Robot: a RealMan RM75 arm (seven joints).
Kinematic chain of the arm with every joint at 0, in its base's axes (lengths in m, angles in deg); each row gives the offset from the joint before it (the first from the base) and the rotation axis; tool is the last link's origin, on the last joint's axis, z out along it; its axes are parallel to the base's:
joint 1: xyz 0 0 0.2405 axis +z
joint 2: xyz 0 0 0 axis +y
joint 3: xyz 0 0 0.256 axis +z
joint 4: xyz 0 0 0 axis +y
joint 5: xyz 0 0 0.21 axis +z
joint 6: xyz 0 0 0 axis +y
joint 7: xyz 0 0 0.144 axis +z
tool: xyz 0 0 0
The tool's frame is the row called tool.
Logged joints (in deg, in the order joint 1, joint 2, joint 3, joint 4, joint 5, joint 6, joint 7), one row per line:
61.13, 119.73, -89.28, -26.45, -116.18, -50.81, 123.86
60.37, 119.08, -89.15, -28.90, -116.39, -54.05, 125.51
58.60, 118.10, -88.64, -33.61, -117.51, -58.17, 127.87
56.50, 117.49, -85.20, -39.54, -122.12, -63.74, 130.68
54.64, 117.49, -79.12, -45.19, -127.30, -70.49, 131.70
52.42, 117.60, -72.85, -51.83, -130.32, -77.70, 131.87
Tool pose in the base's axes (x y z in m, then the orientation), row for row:
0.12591, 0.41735, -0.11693, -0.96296, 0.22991, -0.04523, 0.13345
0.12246, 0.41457, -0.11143, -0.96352, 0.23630, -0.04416, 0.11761
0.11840, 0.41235, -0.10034, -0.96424, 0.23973, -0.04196, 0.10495
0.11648, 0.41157, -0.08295, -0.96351, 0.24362, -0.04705, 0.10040
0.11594, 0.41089, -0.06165, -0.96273, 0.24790, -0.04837, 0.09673
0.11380, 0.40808, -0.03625, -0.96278, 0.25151, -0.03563, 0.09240
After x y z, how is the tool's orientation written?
As a quaternion, x y z w.
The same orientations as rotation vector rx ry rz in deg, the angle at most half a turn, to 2 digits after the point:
-159.99, 38.20, -7.51
-161.54, 39.62, -7.40
-162.84, 40.49, -7.09
-163.15, 41.25, -7.97
-163.37, 42.07, -8.21
-163.79, 42.79, -6.06

